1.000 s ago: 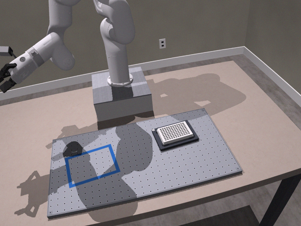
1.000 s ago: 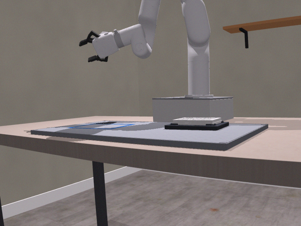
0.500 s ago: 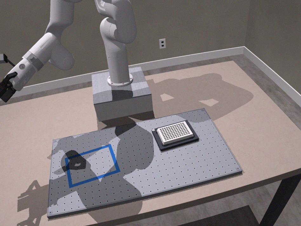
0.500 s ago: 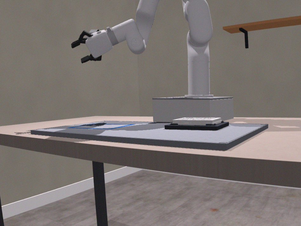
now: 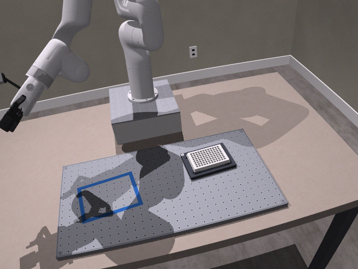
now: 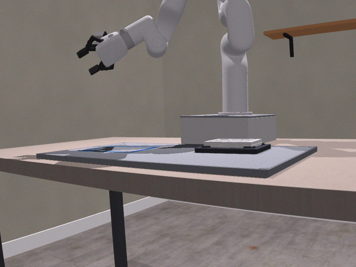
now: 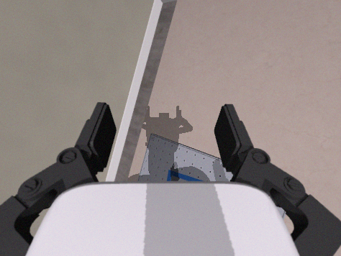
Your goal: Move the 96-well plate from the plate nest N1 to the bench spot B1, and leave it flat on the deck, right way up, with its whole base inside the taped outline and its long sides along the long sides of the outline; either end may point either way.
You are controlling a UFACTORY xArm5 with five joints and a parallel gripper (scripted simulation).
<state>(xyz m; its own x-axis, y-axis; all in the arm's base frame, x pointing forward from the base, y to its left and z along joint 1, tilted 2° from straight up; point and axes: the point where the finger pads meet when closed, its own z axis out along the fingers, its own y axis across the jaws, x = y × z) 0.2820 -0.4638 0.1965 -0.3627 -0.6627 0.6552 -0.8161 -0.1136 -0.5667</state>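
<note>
Right now the white 96-well plate is 560 mm to the left of my hand, 280 mm below it and 100 mm ahead of it. From my hand the other things lie so: black plate nest N1: 560 mm to the left, 290 mm below, 100 mm ahead.
</note>
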